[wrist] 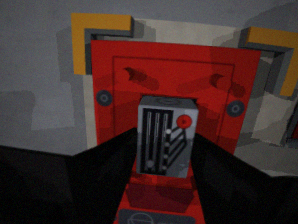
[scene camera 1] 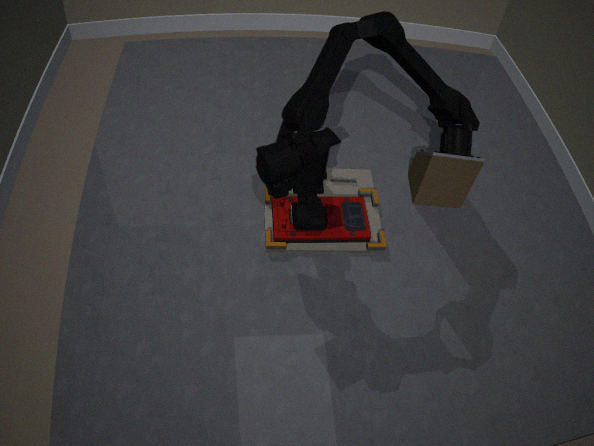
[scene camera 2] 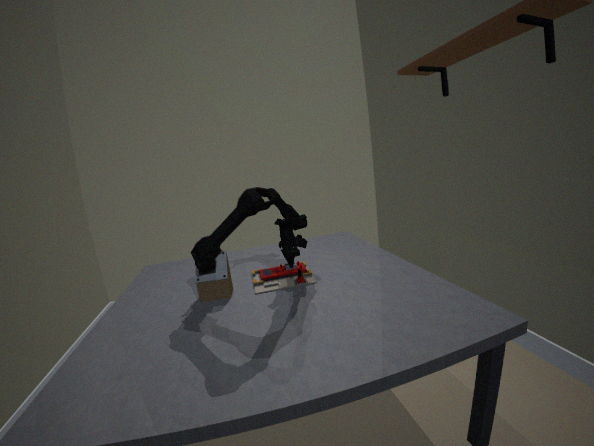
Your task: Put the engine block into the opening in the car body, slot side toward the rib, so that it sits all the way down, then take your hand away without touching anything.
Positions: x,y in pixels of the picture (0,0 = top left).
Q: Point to an engine block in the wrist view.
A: At 166,128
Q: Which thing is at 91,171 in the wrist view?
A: The gripper.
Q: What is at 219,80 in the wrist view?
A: A red car body.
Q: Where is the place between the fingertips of the gripper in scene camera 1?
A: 302,214
